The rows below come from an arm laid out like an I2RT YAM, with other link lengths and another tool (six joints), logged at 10 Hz.
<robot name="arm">
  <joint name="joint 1" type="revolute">
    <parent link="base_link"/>
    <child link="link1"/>
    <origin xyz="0 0 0.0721" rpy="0 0 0"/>
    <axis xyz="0 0 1"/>
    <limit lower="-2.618" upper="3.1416"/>
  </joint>
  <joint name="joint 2" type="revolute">
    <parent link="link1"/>
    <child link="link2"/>
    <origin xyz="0.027 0.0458 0.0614" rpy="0 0 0"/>
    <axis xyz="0 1 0"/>
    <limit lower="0" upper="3.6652"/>
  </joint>
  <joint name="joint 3" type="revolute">
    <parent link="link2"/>
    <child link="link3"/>
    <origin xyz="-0.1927 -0.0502 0" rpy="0 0 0"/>
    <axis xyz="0 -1 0"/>
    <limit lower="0" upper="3.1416"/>
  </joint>
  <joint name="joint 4" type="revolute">
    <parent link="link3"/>
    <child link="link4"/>
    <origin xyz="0.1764 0.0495 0.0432" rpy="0 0 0"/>
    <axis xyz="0 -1 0"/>
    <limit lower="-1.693" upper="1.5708"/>
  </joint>
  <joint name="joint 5" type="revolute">
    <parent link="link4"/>
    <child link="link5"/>
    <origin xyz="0.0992 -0.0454 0.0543" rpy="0 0 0"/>
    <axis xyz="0 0 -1"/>
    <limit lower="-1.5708" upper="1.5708"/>
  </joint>
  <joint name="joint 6" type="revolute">
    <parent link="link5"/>
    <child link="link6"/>
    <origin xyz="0.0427 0 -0.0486" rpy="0 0 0"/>
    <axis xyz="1 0 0"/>
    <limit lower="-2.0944" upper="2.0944"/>
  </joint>
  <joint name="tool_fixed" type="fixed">
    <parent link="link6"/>
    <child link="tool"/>
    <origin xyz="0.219 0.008 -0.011" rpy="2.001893 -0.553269 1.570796"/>
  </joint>
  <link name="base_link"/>
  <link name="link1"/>
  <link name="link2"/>
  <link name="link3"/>
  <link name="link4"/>
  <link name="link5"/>
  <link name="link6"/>
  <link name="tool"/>
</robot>
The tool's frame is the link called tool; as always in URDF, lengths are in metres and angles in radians.
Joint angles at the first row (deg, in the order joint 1, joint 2, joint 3, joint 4, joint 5, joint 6):
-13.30, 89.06, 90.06, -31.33, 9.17, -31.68
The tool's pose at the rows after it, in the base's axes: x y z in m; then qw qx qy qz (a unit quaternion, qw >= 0):
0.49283, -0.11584, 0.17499, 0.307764, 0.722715, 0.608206, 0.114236
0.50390, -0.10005, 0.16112, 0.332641, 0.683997, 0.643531, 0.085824
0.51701, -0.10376, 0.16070, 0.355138, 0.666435, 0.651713, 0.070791
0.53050, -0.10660, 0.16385, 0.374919, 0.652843, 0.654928, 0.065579
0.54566, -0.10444, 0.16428, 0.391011, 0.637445, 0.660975, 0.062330
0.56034, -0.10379, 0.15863, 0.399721, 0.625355, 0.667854, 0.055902
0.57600, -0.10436, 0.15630, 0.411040, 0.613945, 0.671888, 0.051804
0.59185, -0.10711, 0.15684, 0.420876, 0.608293, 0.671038, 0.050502
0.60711, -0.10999, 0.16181, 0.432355, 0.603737, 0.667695, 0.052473
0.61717, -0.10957, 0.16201, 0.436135, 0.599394, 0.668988, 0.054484
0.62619, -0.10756, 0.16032, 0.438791, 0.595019, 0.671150, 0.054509
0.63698, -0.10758, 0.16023, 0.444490, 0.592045, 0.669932, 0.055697
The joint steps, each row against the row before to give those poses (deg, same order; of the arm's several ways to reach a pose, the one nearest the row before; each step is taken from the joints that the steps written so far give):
6.21, -2.49, -8.98, 8.22, 2.53, -7.41
2.84, 1.42, -4.31, 6.27, 1.56, -6.10
0.17, 2.82, -0.08, 4.39, 0.78, -3.74
-0.04, 2.66, 0.41, 4.13, 0.20, -2.64
0.37, 3.28, 0.94, 3.89, -0.04, -2.38
0.11, 4.09, 1.92, 2.74, -0.22, -2.01
-0.02, 4.17, 2.56, 2.64, -0.24, -1.93
-0.15, 4.33, 3.89, 1.51, -0.02, -1.11
-0.18, 3.89, 4.29, 1.07, -0.05, -0.86
-0.06, 2.73, 3.08, 0.17, -0.44, -0.48
0.19, 2.63, 2.88, 0.00, -0.13, -0.48
0.09, 3.14, 3.46, 0.42, 0.05, -0.41

